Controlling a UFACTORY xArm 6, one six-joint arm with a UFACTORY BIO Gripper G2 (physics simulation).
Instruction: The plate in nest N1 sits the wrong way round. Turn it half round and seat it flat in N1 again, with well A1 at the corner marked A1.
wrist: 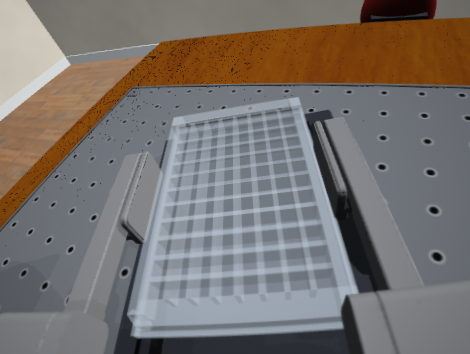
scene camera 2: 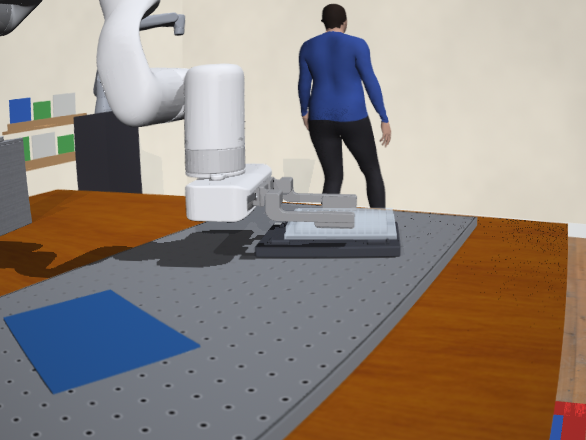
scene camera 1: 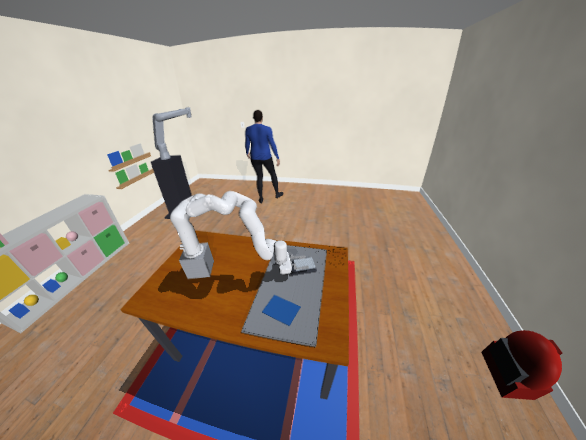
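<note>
There is a clear well plate, which I find in scene camera 2 as the clear well plate (scene camera 2: pixel 370 223) and again, through the wrist view, as the plate (wrist: pixel 241 240). My own gripper (scene camera 2: pixel 355 211) is visible too, and the wrist view shows me that same gripper (wrist: pixel 231 148).
</note>
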